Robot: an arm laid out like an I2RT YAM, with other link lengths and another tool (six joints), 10 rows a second.
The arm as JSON. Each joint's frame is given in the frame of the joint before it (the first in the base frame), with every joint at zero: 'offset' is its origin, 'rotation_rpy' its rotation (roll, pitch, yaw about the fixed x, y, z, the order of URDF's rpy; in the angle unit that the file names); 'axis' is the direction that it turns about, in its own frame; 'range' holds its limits. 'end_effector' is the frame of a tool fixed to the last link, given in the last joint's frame.
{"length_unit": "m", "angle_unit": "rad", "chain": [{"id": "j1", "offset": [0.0, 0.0, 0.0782], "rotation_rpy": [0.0, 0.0, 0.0], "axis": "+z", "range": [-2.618, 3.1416]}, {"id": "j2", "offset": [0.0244, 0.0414, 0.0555], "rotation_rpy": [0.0, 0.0, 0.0], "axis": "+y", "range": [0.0, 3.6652]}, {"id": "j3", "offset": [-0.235, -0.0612, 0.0], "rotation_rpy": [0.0, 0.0, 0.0], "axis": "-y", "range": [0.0, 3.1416]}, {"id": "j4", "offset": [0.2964, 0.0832, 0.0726], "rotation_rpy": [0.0, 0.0, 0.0], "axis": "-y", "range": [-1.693, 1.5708]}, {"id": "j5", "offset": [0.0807, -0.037, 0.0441], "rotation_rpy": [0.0, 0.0, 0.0], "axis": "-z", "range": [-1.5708, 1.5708]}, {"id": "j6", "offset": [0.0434, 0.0, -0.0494], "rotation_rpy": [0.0, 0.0, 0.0], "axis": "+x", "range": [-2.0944, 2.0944]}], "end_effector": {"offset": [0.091, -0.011, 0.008], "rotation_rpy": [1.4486, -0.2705, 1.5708]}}
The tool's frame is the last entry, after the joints.
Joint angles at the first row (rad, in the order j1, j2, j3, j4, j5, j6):
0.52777 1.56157 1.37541 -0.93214 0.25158 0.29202
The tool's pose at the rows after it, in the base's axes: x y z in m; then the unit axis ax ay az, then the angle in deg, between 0 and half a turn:
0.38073, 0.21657, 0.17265, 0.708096, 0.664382, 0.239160, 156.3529
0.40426, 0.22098, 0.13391, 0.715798, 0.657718, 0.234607, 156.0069
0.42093, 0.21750, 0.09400, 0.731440, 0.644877, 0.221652, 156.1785
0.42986, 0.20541, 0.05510, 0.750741, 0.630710, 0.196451, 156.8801
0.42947, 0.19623, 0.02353, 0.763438, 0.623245, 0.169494, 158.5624
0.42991, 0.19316, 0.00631, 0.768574, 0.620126, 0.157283, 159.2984
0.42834, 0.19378, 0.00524, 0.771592, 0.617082, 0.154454, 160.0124
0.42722, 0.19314, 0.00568, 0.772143, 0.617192, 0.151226, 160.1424
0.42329, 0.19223, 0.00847, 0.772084, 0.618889, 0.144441, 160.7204
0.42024, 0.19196, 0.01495, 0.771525, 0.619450, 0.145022, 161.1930
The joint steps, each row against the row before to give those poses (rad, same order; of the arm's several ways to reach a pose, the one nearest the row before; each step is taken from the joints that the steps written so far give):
0.02937 0.08087 0.00001 0.08621 -0.01564 -0.00077
-0.01792 0.11485 0.00001 0.10950 0.00344 0.00306
-0.02443 0.10603 -0.00003 0.08163 -0.00077 0.02021
-0.03281 0.09309 -0.00036 0.04387 -0.00611 0.02326
-0.02211 0.07016 -0.00004 0.01221 -0.01983 0.01718
-0.00839 0.04428 0.00651 0.01145 -0.00801 0.00764
0.00000 0.00303 0.00381 -0.00994 -0.00992 0.01068
-0.00039 -0.00115 0.00150 -0.00951 -0.00076 0.00113
0.00001 -0.01027 -0.00033 -0.02559 -0.00686 0.00002
-0.00001 -0.02292 -0.00730 -0.01637 -0.00840 -0.00078

